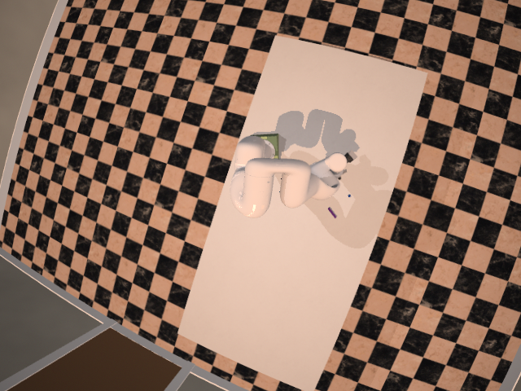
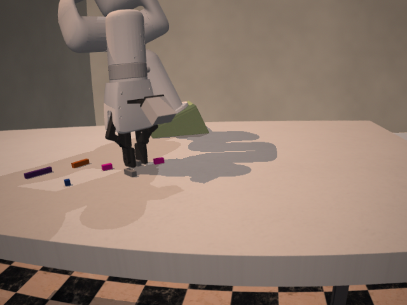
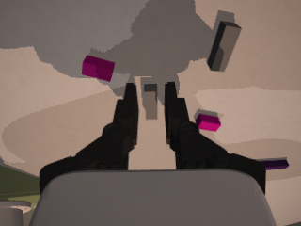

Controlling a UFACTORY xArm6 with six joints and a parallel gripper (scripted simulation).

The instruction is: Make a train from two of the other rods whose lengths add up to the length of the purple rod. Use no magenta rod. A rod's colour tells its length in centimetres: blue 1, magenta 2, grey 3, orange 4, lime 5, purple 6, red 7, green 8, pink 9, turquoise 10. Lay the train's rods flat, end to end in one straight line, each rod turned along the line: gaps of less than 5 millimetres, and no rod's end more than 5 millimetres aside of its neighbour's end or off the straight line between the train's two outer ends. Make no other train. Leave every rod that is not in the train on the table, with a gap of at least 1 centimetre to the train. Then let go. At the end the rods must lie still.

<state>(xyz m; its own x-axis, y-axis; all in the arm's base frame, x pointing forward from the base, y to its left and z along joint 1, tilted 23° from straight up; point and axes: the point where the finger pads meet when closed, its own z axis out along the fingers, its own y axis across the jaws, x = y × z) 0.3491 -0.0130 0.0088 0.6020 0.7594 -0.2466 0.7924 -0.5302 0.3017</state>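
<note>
Now: hand 13 cm to the left of the orange rod, 2 cm above it and 1 cm past it. Also, from my hand: purple rod 20 cm to the right, 5 cm ahead, 2 cm below; then small blue rod 12 cm ahead, 10 cm to the right, 2 cm below.
</note>
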